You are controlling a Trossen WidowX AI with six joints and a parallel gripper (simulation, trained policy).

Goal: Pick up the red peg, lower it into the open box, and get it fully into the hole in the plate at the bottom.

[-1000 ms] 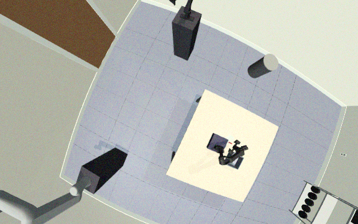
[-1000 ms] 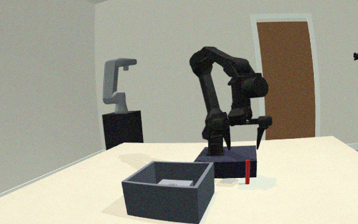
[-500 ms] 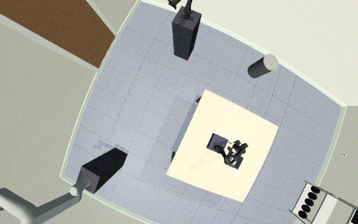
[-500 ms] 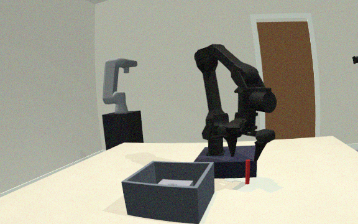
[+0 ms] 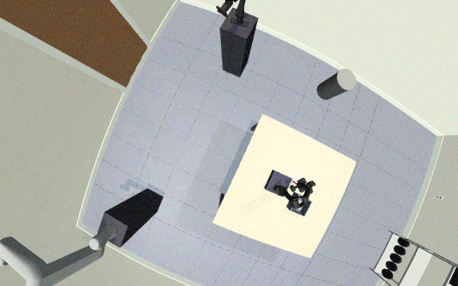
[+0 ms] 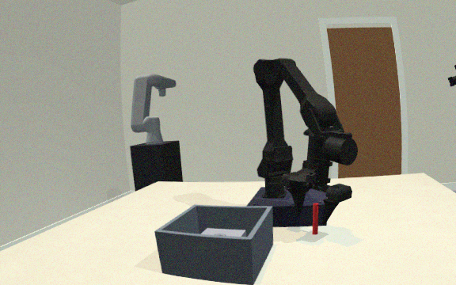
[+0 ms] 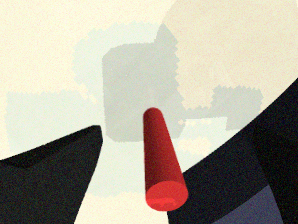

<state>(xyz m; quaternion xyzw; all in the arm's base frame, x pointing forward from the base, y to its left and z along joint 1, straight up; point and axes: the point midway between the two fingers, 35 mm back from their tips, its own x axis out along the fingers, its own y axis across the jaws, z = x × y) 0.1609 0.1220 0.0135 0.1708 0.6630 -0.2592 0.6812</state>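
The red peg is 10 mm to the left of my gripper tip. Round my gripper tip: plate 180 mm to the right, 160 mm ahead, 10 mm above; box 180 mm to the right, 160 mm ahead, 10 mm below.
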